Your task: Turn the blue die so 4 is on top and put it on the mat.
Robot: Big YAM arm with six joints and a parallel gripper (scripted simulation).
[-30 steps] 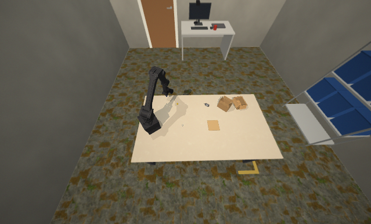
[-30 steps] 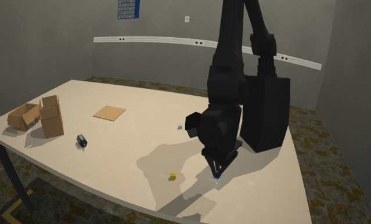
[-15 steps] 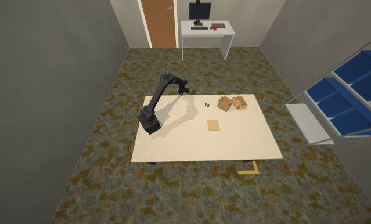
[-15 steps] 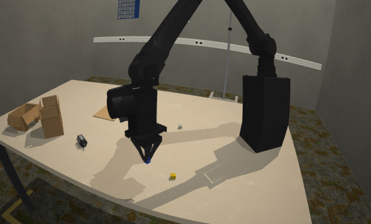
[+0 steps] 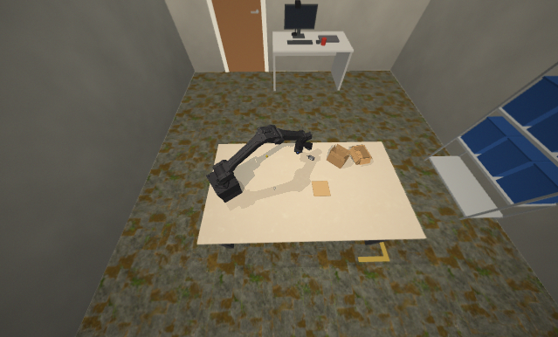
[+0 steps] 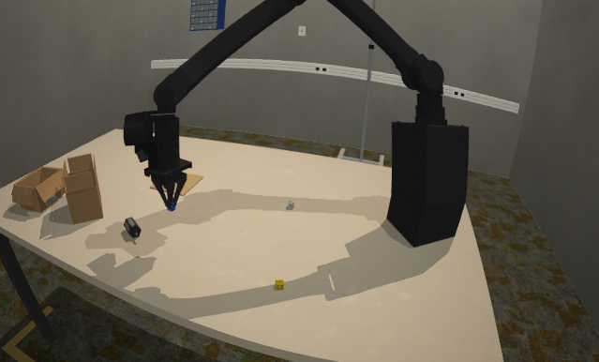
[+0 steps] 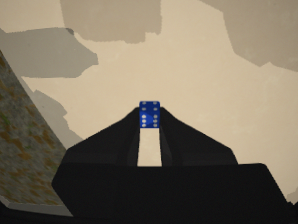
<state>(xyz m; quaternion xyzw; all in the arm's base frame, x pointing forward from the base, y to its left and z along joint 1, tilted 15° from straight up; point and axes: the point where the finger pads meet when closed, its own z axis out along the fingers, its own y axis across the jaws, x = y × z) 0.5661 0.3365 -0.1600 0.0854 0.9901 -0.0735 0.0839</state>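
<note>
My hand is 29 cm to the left of the mat, 20 cm short of it and 11 cm above it. From my hand the other things lie so: blue die: 1 cm below; yellow die: 28 cm behind, 11 cm below, 3 cm to the left; white die: 30 cm to the right, 20 cm behind, 11 cm below.
</note>
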